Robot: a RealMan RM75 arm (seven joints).
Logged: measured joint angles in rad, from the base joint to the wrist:
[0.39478, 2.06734, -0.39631, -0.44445, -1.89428, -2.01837, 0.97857]
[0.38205, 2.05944, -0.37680, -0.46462, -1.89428, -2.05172, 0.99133]
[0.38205, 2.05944, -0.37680, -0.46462, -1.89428, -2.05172, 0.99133]
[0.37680, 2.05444, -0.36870, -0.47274, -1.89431, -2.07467, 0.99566]
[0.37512, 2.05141, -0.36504, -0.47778, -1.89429, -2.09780, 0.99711]
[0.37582, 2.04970, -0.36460, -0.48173, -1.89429, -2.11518, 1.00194]
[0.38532, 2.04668, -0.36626, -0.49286, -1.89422, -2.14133, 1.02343]
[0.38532, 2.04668, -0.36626, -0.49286, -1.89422, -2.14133, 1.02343]
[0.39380, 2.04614, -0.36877, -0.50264, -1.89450, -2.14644, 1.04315]
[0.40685, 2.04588, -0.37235, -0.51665, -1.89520, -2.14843, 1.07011]
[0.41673, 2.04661, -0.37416, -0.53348, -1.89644, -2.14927, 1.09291]
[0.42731, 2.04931, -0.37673, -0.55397, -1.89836, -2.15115, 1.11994]
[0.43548, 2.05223, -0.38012, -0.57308, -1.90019, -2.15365, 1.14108]
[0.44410, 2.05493, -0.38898, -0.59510, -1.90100, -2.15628, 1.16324]
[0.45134, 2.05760, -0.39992, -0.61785, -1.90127, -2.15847, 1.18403]
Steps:
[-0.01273, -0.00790, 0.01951, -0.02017, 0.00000, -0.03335, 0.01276]
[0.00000, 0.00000, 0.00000, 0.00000, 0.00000, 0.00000, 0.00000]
[-0.00525, -0.00500, 0.00810, -0.00812, -0.00003, -0.02295, 0.00433]
[-0.00168, -0.00303, 0.00366, -0.00504, 0.00002, -0.02313, 0.00145]
[0.00070, -0.00171, 0.00044, -0.00395, 0.00000, -0.01738, 0.00483]
[0.00950, -0.00302, -0.00166, -0.01113, 0.00007, -0.02615, 0.02149]
[0.00000, 0.00000, 0.00000, 0.00000, 0.00000, 0.00000, 0.00000]
[0.00848, -0.00054, -0.00251, -0.00978, -0.00028, -0.00511, 0.01972]
[0.01305, -0.00026, -0.00358, -0.01401, -0.00070, -0.00199, 0.02696]
[0.00988, 0.00073, -0.00181, -0.01683, -0.00124, -0.00084, 0.02280]
[0.01058, 0.00270, -0.00257, -0.02049, -0.00192, -0.00188, 0.02703]
[0.00817, 0.00292, -0.00339, -0.01911, -0.00183, -0.00250, 0.02114]
[0.00862, 0.00270, -0.00886, -0.02202, -0.00081, -0.00263, 0.02216]
[0.00724, 0.00267, -0.01094, -0.02275, -0.00027, -0.00219, 0.02079]

